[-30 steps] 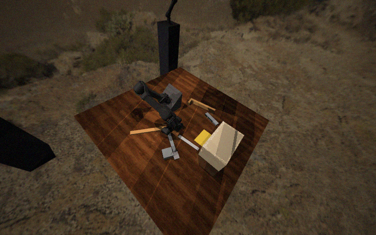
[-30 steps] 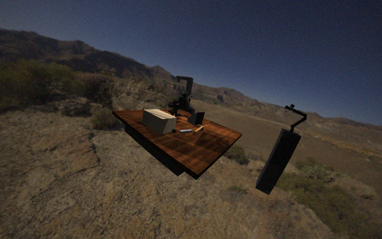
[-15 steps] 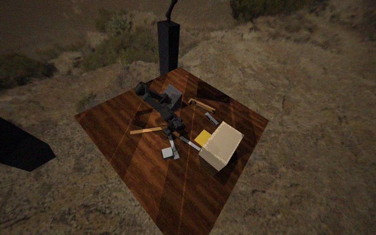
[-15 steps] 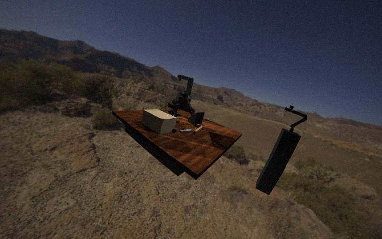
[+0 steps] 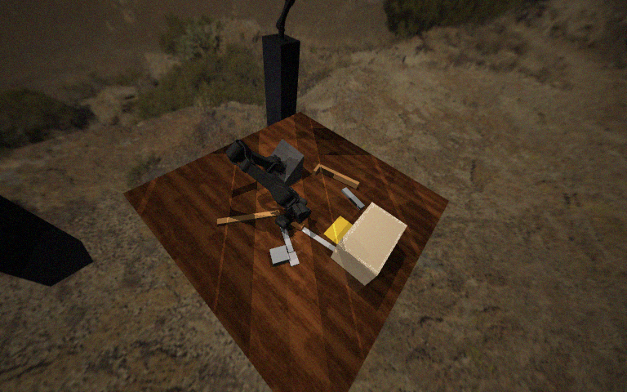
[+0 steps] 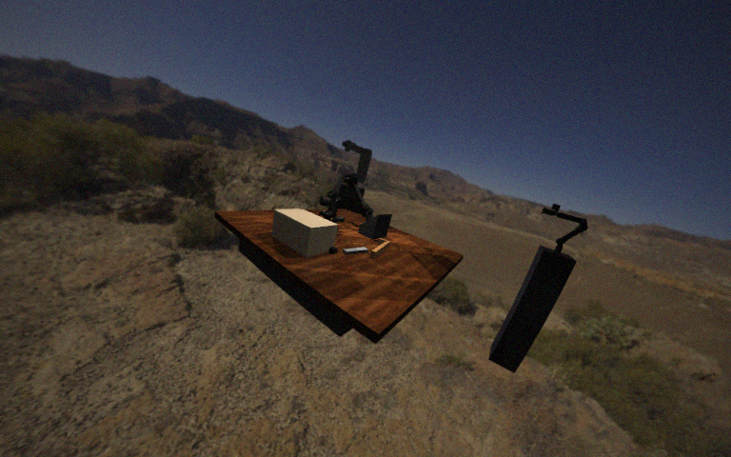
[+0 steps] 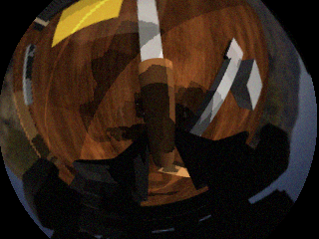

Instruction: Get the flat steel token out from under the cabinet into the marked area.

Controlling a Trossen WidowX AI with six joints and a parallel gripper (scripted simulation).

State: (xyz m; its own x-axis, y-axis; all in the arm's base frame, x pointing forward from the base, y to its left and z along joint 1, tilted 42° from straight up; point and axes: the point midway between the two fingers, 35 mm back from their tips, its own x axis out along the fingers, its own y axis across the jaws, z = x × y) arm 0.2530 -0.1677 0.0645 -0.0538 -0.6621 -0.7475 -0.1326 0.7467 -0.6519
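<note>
The grey scraper is 11 cm to the right of my gripper tip and 10 cm ahead of it. From my gripper tip the other things lie so: steel token (34 cm ahead, 11 cm to the left); wooden stick (16 cm behind, 13 cm to the right); grey block (17 cm to the right, 9 cm ahead, 1 cm above).
</note>
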